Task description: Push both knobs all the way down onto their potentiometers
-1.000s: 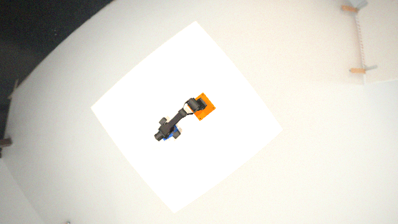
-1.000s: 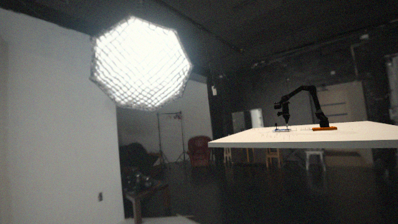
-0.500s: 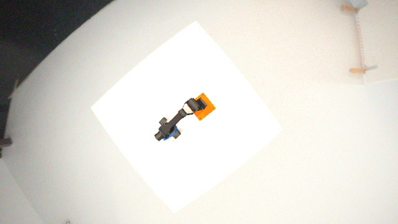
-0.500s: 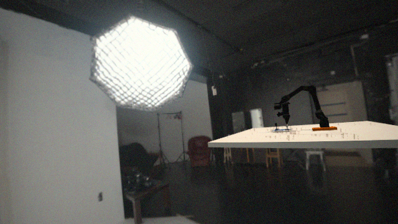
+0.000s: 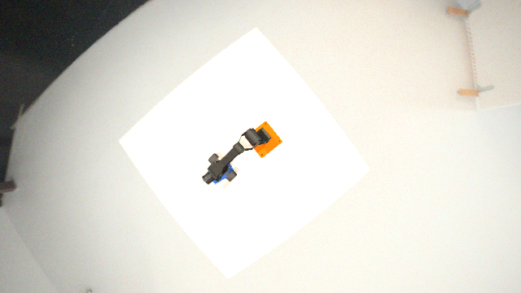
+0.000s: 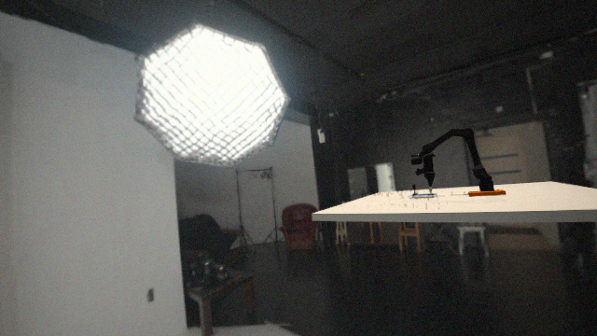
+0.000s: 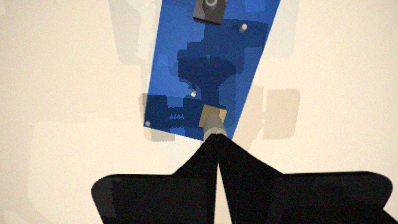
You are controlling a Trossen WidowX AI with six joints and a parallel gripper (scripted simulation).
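Now: the pale grey knob 1 cm below my gripper tip. From my gripper tip the other things lie so: grey potentiometer: 10 cm ahead, 1 cm to the left, 1 cm below.
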